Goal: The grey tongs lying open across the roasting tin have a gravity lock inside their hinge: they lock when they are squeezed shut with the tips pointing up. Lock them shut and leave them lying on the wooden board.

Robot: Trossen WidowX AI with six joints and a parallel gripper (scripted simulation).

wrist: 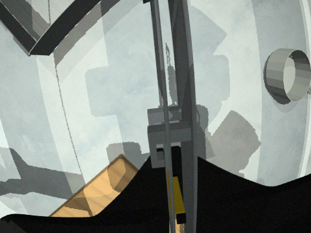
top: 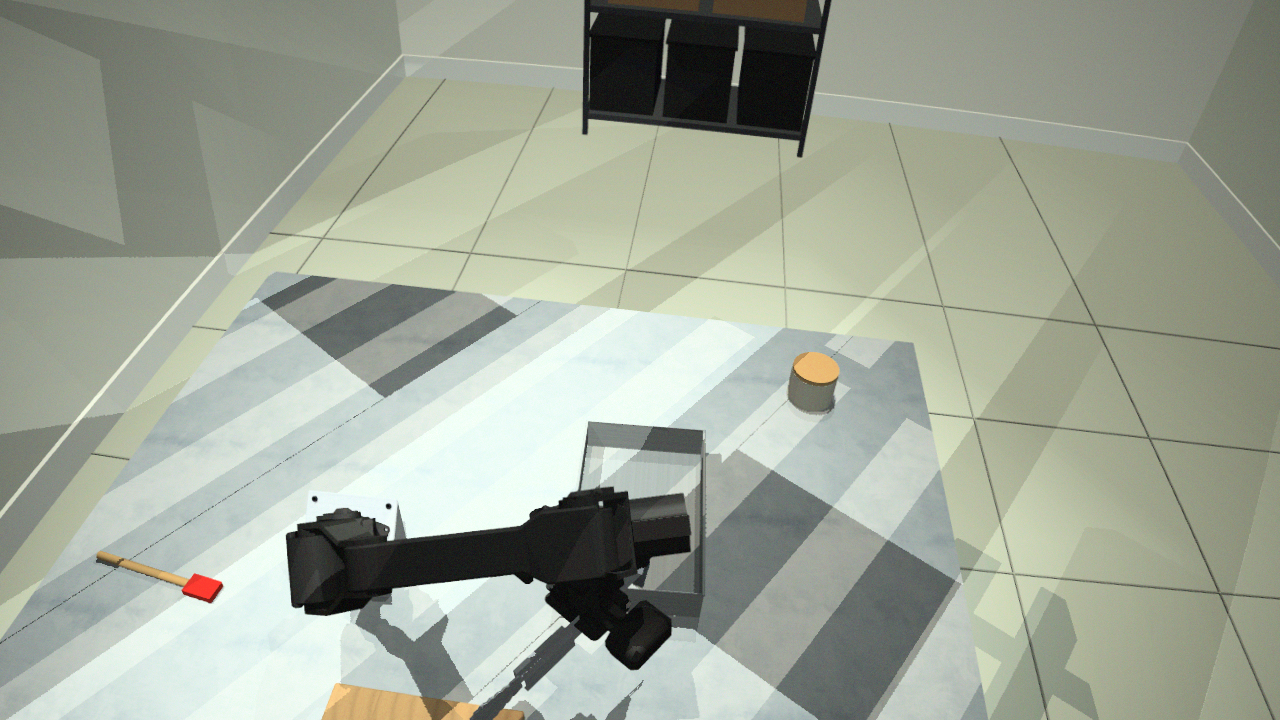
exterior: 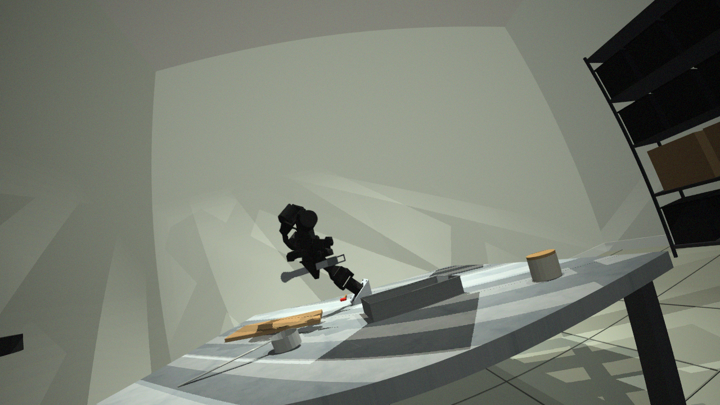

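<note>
The wooden board lies 24 cm to the right of my gripper tip, 16 cm behind it and 15 cm below it. Also, from my gripper tip: yellow mark: 4 cm above, 1 cm to the left; roasting tin: 29 cm to the left, 13 cm below, 1 cm behind.
</note>
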